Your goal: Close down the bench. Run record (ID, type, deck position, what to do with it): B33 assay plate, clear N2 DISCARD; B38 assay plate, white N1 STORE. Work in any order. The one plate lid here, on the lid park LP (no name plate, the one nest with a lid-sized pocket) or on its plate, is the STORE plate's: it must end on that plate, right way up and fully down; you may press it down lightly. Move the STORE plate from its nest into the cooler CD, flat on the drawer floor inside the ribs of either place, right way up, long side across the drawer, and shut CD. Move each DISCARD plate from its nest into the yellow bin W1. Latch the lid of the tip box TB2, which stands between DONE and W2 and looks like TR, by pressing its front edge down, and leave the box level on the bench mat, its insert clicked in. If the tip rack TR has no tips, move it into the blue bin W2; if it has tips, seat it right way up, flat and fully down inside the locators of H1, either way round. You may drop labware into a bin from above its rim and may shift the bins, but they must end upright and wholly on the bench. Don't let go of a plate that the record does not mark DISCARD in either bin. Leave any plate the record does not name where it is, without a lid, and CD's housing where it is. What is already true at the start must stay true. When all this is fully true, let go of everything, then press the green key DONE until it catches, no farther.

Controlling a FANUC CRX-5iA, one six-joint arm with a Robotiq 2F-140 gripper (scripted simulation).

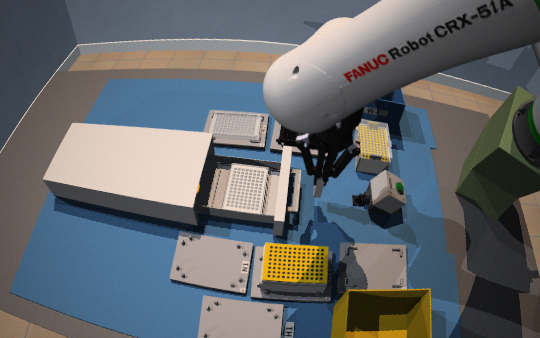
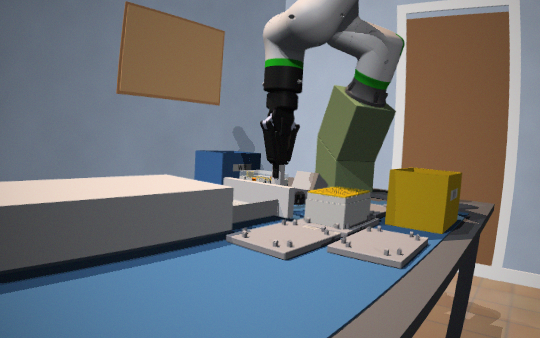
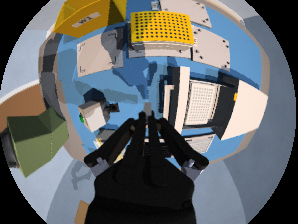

Path:
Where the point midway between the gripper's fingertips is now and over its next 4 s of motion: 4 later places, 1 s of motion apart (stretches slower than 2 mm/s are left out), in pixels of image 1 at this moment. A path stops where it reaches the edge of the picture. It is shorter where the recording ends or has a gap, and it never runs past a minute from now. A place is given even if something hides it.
My gripper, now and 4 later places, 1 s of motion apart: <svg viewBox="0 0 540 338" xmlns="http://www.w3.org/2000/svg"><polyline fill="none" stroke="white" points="317,192 314,200 307,200 292,199 277,197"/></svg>

